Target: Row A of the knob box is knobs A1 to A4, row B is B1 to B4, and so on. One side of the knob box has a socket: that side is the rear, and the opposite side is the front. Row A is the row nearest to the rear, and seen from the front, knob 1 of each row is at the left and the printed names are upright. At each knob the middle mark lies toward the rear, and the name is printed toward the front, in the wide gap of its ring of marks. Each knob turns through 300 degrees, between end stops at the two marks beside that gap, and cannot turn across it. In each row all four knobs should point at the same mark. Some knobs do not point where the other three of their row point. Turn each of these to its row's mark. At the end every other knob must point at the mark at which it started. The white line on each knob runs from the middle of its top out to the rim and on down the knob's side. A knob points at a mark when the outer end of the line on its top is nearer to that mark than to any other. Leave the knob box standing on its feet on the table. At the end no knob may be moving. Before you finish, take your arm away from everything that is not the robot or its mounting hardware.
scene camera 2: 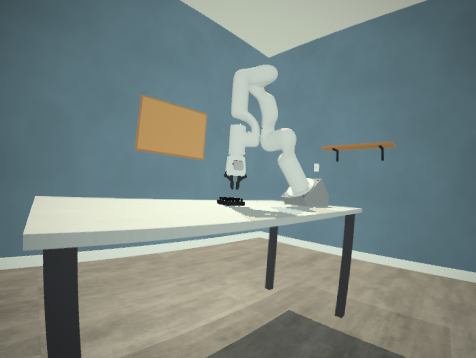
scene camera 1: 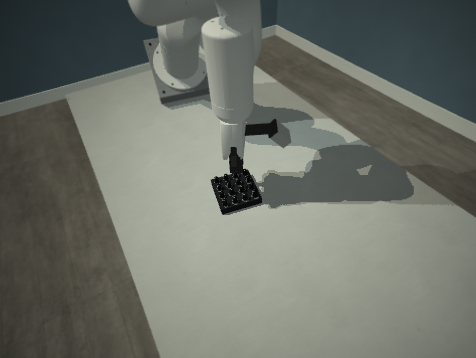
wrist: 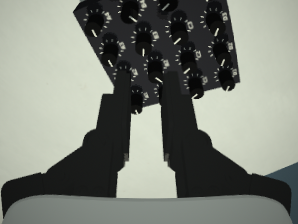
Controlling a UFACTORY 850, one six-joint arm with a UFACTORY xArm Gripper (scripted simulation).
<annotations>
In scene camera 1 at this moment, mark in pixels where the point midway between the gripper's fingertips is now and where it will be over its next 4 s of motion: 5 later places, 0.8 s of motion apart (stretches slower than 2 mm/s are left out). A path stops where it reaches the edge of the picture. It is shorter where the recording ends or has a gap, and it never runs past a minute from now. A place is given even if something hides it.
My gripper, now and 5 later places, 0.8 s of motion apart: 236, 168; 237, 166; 237, 168; 237, 174; 238, 178; 238, 181
</annotations>
